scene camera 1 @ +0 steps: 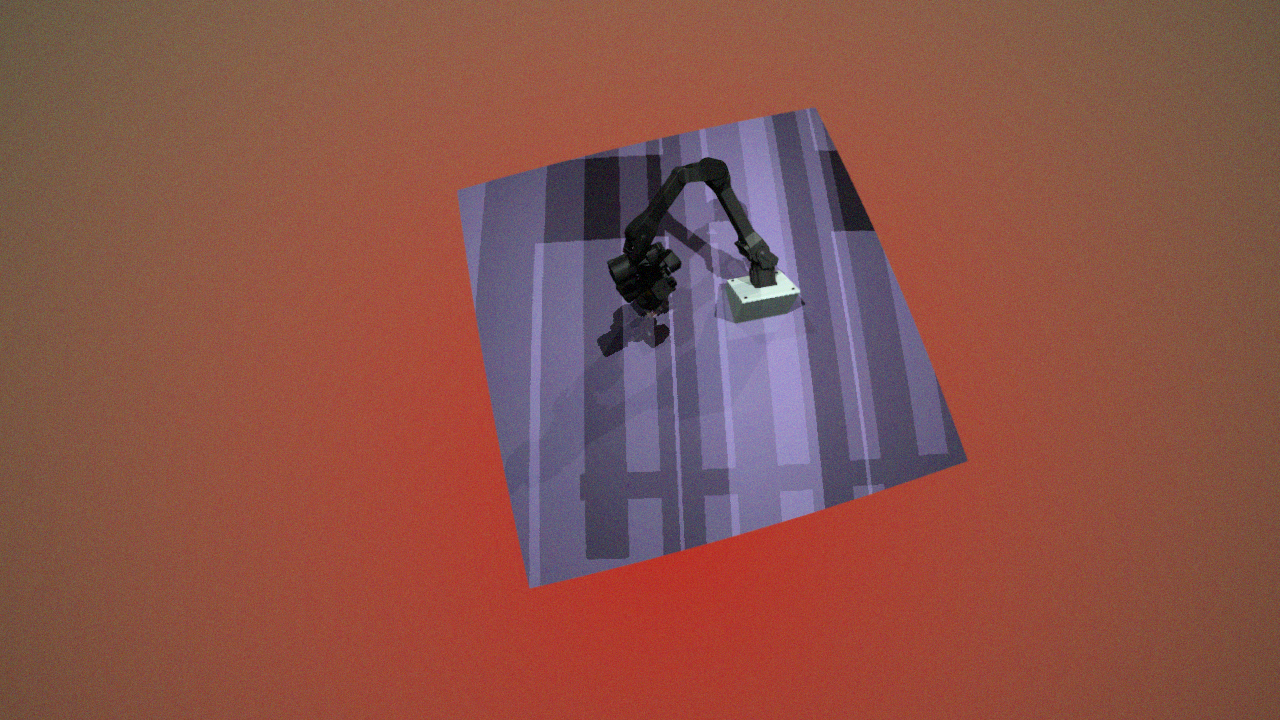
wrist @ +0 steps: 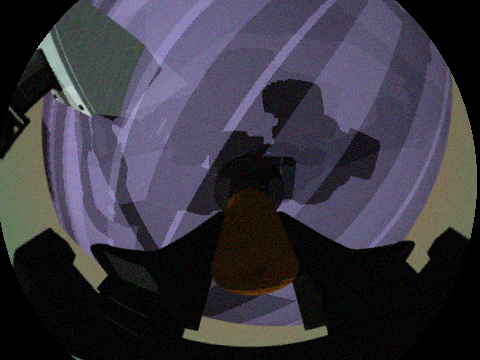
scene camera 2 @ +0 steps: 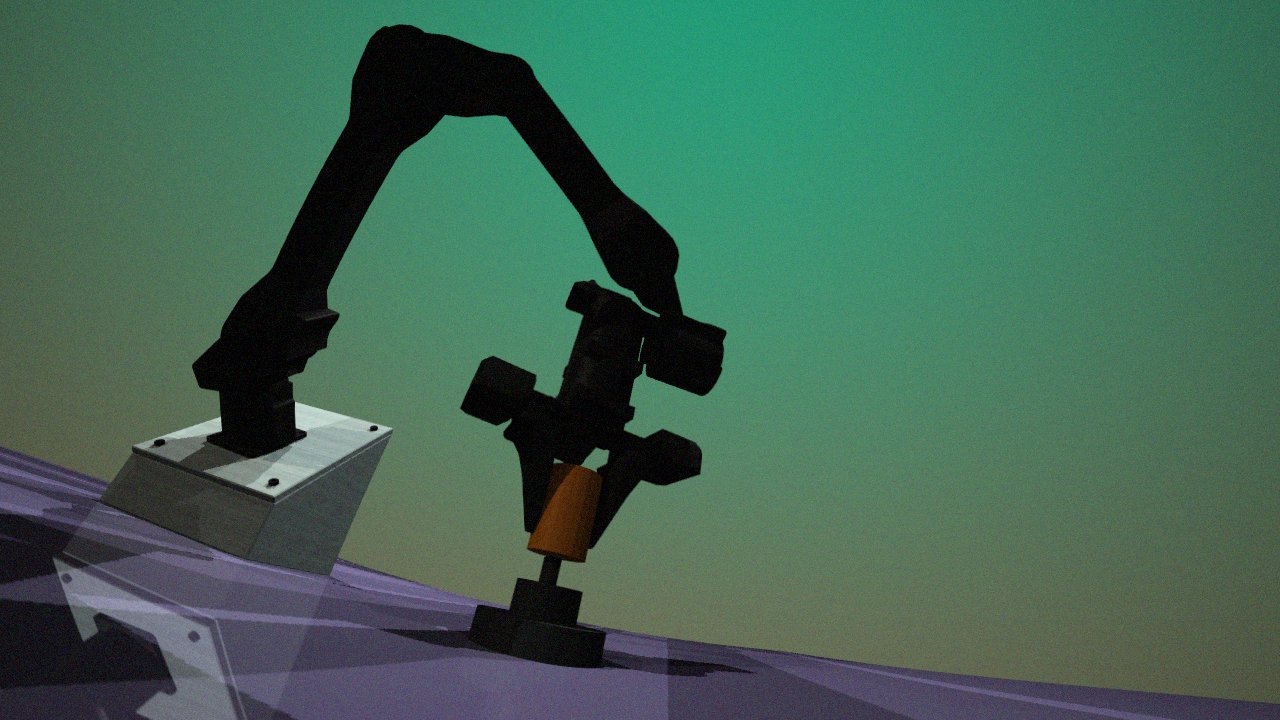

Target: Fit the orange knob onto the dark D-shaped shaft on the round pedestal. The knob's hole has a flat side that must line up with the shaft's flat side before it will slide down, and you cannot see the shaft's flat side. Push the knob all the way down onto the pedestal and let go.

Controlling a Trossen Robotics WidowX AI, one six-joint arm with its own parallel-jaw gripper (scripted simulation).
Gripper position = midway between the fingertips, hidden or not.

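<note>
From scene camera 2: the gripper (scene camera 2: pixel 559 540) is holding an orange knob (scene camera 2: pixel 563 530). Scene camera 1 also shows the gripper (scene camera 1: pixel 649 287), and so does the wrist view: the gripper (wrist: pixel 250 216).
</note>
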